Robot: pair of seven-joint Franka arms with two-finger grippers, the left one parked.
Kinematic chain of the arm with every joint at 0, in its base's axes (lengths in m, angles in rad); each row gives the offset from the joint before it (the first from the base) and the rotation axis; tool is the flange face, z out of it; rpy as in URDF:
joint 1: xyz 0 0 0.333 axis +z
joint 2: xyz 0 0 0 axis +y
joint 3: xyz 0 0 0.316 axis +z
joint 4: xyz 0.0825 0 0 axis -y
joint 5: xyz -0.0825 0 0.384 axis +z
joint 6: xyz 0 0 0 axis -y
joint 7: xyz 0.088 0 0 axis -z
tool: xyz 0 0 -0.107 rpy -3.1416 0 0
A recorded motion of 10 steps. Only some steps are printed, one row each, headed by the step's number.
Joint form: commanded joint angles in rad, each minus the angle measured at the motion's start. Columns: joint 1, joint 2, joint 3, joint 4, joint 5, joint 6, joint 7.
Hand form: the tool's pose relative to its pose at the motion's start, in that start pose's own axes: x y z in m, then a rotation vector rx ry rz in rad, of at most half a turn. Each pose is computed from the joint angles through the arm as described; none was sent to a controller.
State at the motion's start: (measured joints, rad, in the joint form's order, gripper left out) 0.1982 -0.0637 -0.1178 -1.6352 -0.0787 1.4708 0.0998
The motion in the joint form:
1: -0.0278 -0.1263 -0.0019 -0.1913 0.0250 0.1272 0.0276
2: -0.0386 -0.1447 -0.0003 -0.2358 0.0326 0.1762 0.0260
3: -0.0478 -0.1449 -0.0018 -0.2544 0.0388 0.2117 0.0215
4: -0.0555 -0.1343 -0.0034 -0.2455 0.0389 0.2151 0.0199
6: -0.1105 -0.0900 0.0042 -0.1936 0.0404 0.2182 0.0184
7: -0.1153 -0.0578 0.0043 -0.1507 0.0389 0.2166 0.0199
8: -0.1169 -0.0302 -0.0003 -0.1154 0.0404 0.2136 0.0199
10: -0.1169 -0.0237 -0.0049 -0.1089 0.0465 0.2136 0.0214
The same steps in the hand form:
1: -0.0263 0.0158 0.0195 0.0483 0.0549 0.0490
2: -0.0275 0.0189 0.0279 0.0605 0.0763 0.0554
3: -0.0243 0.0228 0.0336 0.0690 0.0923 0.0615
4: -0.0204 0.0270 0.0343 0.0687 0.0937 0.0694
6: -0.0055 0.0496 0.0317 0.0665 0.1027 0.1173
7: 0.0050 0.0519 0.0270 0.0621 0.1119 0.1247
8: 0.0137 0.0549 0.0242 0.0614 0.1164 0.1318
10: 0.0157 0.0567 0.0245 0.0674 0.1158 0.1383

